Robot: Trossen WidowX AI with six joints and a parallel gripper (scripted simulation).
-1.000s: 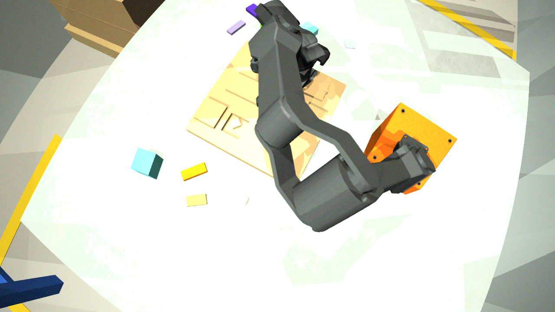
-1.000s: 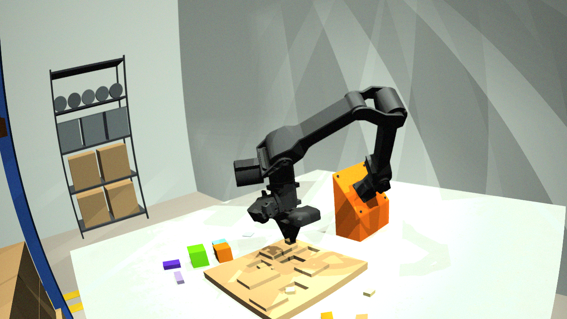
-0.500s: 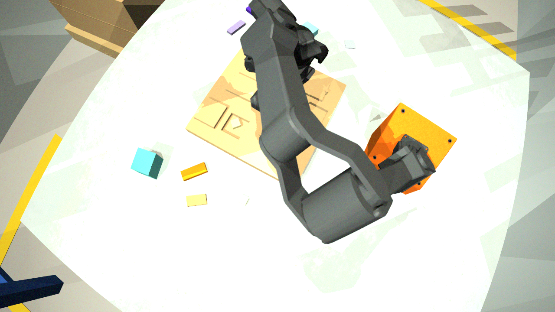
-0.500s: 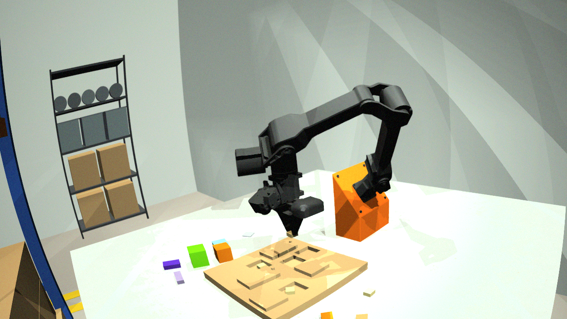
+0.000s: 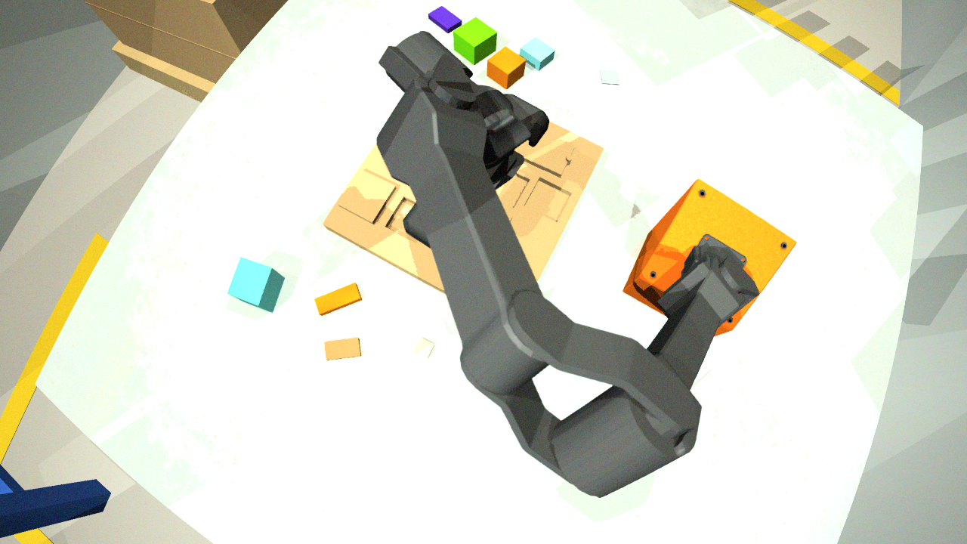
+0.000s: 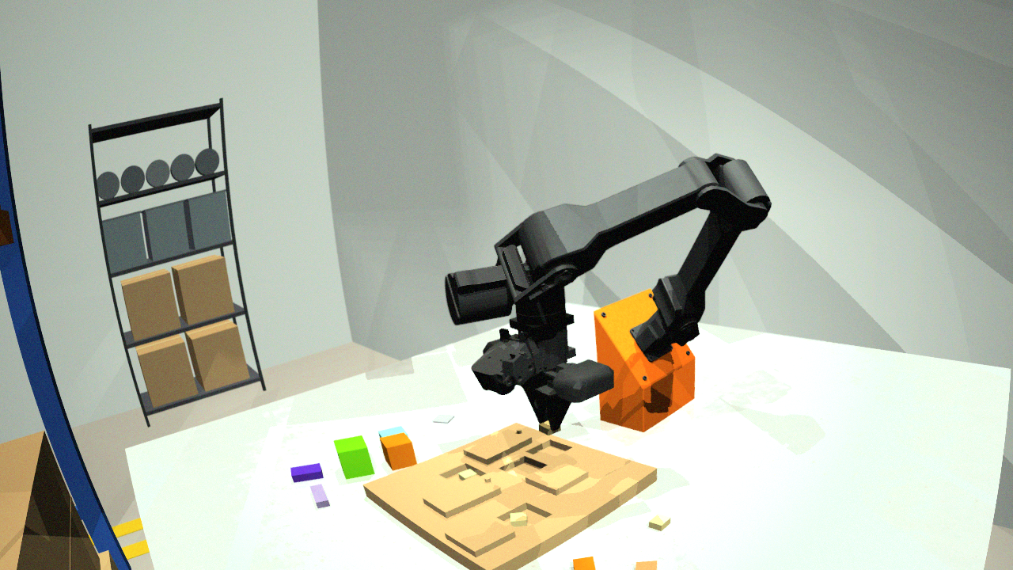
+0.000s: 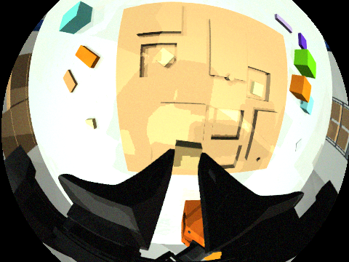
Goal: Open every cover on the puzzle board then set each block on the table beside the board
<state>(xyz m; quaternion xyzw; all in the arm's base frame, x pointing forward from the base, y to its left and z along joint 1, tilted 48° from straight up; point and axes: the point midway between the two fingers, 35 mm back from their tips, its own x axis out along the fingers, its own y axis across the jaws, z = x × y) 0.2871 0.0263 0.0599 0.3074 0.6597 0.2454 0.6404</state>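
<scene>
The orange flat piece lies 180 mm to the left of my gripper tip, 120 mm ahead of it and 100 mm below it. From my gripper tip the other things lie so: orange cube: 260 mm to the right, 90 mm below, 90 mm ahead; then tan slab: 230 mm to the left, 110 mm below, 80 mm ahead; then teal cube: 230 mm ahead, 220 mm to the left, 80 mm below.
</scene>
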